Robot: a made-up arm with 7 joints.
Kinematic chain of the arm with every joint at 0, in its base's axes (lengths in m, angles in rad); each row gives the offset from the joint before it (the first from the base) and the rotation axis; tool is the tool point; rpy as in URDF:
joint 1: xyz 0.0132 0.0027 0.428 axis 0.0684 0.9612 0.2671
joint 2: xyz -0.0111 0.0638 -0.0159 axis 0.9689 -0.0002 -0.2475
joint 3: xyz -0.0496 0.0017 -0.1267 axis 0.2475 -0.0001 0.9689
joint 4: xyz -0.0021 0.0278 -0.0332 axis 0.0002 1 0
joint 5: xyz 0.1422 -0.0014 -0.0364 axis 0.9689 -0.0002 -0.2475
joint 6: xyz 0.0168 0.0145 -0.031 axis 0.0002 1 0
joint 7: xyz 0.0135 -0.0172 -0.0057 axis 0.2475 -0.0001 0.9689
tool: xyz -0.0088 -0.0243 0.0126 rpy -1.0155 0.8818 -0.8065
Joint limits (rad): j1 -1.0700..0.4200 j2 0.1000..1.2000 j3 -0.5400..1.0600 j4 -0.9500..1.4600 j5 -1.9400..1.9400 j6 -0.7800..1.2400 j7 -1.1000..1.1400
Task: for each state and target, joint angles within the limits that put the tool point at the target. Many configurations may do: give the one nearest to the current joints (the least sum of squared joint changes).
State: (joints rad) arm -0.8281 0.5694 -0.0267 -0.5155 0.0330 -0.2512 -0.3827
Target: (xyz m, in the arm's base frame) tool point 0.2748 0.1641 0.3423
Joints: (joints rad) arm -0.8439 0.6310 0.0390 0.2540 0.1471 -0.2518 -0.3152
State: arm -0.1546 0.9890 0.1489 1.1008 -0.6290 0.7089 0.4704
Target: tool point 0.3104 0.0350 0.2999
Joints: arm -0.9388 0.2905 -0.1688 0.4904 -0.7659 0.6926 0.4568
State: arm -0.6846 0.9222 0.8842 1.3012 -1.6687 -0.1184 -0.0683
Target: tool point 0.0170 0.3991 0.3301
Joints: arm -0.1784 1.1757 1.0486 1.4600 -1.7524 -0.0931 0.0447
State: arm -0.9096 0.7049 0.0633 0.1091 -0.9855 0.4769 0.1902
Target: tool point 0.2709 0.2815 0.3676
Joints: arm -0.8931 0.9942 0.2221 0.8417 -0.8472 0.5074 0.3968
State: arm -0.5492 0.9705 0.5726 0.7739 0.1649 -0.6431 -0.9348
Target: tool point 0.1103 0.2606 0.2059
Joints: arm -0.2606 0.5320 0.4344 0.5825 0.1092 -0.6095 -0.9132
